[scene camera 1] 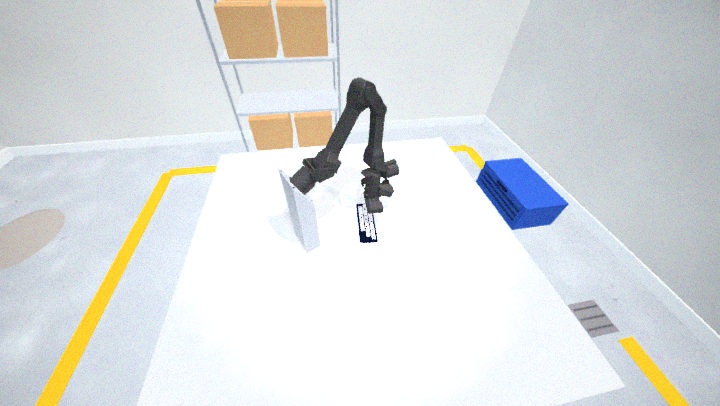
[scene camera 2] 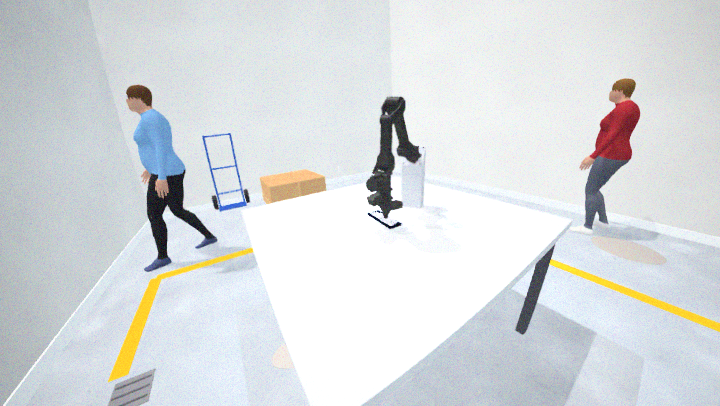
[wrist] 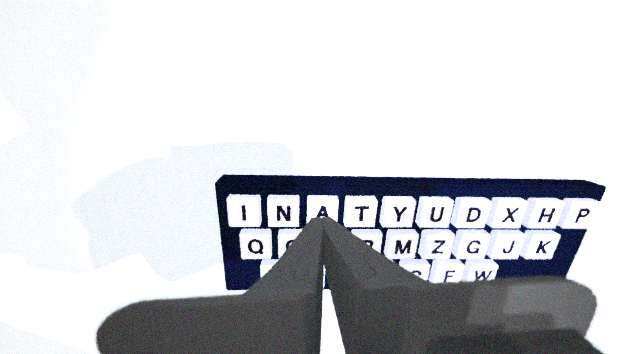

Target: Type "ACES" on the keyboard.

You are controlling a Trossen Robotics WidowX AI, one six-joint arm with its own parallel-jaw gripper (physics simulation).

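Pixels of known places: gripper, fingertip midpoint: (scene camera 2: 385, 218) (wrist: 320, 226); arm's base at its link origin: (scene camera 1: 297, 186) (scene camera 2: 413, 156).
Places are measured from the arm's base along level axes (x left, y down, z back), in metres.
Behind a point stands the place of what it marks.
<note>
The dark blue keyboard (scene camera 1: 368, 239) {x 0.051, y 0.270, z -0.238 m} (scene camera 2: 391, 225) {x 0.241, y 0.269, z -0.196 m} (wrist: 400, 184) {x 0.162, y 0.271, z -0.238 m} with white letter keys lies on the white table (scene camera 1: 352, 312) {x -0.236, y 0.283, z -0.250 m} (scene camera 2: 363, 282) {x 0.581, y 0.283, z -0.383 m}. My gripper (scene camera 1: 374, 210) {x 0.198, y 0.249, z -0.212 m} (scene camera 2: 386, 216) {x 0.198, y 0.249, z -0.212 m} (wrist: 320, 226) {x 0.198, y 0.249, z -0.212 m} is shut with nothing between its fingers. Its tips point down over the keyboard and cover the lower part of the A key (wrist: 322, 202) {x 0.198, y 0.265, z -0.217 m}, between N and T in the top row. Whether they touch the key I cannot tell. In the bottom row, the C key (wrist: 418, 266) {x 0.133, y 0.265, z -0.198 m} is partly covered by a finger; the E key is hidden, and the leftmost key's letter is hidden.
A white upright panel (scene camera 1: 302, 216) {x -0.055, y 0.077, z -0.031 m} (scene camera 2: 413, 186) {x 0.027, y 0.158, z -0.010 m} stands by the arm's base, beside the keyboard. Off the table are a blue box (scene camera 1: 524, 186), a shelf rack (scene camera 1: 282, 61), cardboard boxes (scene camera 2: 292, 186), a hand truck (scene camera 2: 232, 206) and two people (scene camera 2: 153, 143) (scene camera 2: 620, 131).
</note>
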